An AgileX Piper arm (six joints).
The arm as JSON. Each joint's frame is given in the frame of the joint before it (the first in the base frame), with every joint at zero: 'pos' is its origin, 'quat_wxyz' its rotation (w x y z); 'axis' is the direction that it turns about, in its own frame. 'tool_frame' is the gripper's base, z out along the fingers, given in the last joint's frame.
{
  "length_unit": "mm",
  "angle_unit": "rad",
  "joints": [
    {
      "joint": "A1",
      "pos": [
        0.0,
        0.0,
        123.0
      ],
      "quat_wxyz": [
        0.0,
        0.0,
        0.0,
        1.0
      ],
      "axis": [
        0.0,
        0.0,
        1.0
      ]
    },
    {
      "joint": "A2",
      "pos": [
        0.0,
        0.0,
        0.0
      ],
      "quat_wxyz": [
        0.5,
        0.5,
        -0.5,
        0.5
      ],
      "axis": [
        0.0,
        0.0,
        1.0
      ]
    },
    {
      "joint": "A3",
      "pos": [
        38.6,
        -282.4,
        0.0
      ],
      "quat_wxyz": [
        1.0,
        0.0,
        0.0,
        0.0
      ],
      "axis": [
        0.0,
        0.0,
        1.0
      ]
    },
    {
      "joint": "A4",
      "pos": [
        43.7,
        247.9,
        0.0
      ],
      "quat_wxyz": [
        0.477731,
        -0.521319,
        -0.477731,
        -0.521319
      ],
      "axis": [
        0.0,
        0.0,
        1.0
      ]
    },
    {
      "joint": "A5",
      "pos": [
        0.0,
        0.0,
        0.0
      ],
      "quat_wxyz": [
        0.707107,
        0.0,
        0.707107,
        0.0
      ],
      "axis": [
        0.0,
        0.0,
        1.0
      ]
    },
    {
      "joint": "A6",
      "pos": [
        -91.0,
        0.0,
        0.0
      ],
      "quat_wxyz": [
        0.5,
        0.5,
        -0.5,
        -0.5
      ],
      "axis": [
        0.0,
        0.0,
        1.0
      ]
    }
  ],
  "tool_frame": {
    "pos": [
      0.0,
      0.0,
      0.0
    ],
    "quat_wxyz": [
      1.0,
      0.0,
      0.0,
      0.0
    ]
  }
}
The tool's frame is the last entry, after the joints.
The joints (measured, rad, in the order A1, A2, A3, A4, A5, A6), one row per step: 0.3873, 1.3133, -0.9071, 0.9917, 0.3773, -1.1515; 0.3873, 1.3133, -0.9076, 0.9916, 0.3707, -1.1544; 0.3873, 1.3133, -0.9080, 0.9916, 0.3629, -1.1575; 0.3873, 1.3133, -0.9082, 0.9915, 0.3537, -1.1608; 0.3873, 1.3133, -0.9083, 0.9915, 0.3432, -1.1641; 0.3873, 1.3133, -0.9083, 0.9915, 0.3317, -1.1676; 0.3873, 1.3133, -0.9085, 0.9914, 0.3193, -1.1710; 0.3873, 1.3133, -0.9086, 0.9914, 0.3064, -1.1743; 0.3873, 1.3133, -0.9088, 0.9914, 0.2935, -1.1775; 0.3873, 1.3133, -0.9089, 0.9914, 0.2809, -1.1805; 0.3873, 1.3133, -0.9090, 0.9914, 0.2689, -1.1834
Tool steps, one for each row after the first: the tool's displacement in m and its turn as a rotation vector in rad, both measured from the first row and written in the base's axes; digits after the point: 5 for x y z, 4 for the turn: 0.00051, -0.00030, 0.00038, -0.0020, -0.0062, -0.0038; 0.00108, -0.00067, 0.00077, -0.0042, -0.0131, -0.0085; 0.00173, -0.00111, 0.00115, -0.0067, -0.0209, -0.0142; 0.00245, -0.00163, 0.00155, -0.0092, -0.0292, -0.0210; 0.00323, -0.00221, 0.00195, -0.0120, -0.0382, -0.0285; 0.00407, -0.00283, 0.00246, -0.0148, -0.0478, -0.0368; 0.00493, -0.00349, 0.00296, -0.0175, -0.0576, -0.0456; 0.00578, -0.00415, 0.00350, -0.0201, -0.0673, -0.0544; 0.00660, -0.00481, 0.00400, -0.0227, -0.0767, -0.0631; 0.00737, -0.00545, 0.00449, -0.0252, -0.0856, -0.0713
